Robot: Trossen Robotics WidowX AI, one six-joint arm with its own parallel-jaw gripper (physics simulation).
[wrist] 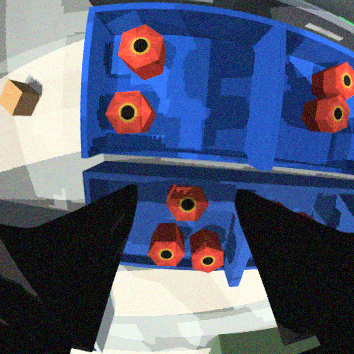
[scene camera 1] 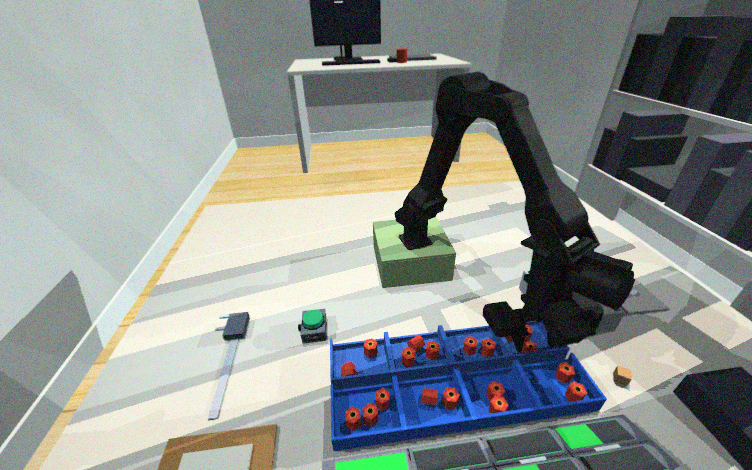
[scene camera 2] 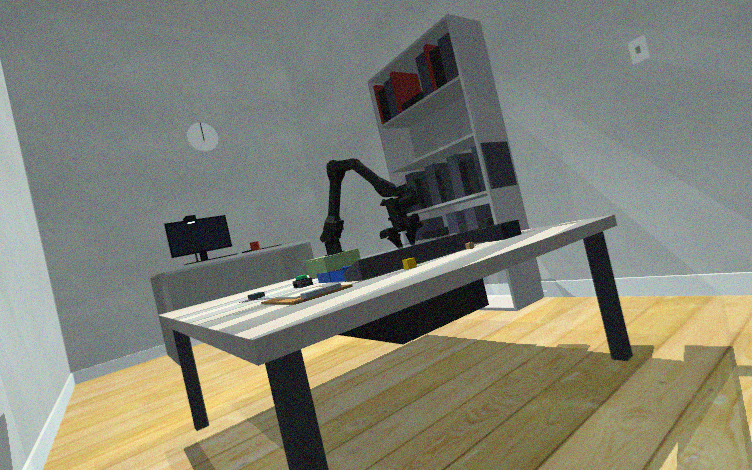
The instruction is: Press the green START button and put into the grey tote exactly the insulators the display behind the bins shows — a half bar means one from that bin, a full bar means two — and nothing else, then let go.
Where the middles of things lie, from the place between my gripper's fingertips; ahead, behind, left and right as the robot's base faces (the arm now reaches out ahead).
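There is the green START button (scene camera 1: pixel 313 327), 10 mm below my hand, 210 mm behind it and 370 mm to the right of it. The wooden board (scene camera 1: pixel 263 438) is 30 mm below my hand, 60 mm ahead of it and 560 mm to the right of it. Going by their middles, the green START button is the nearest to my hand of the things named here.
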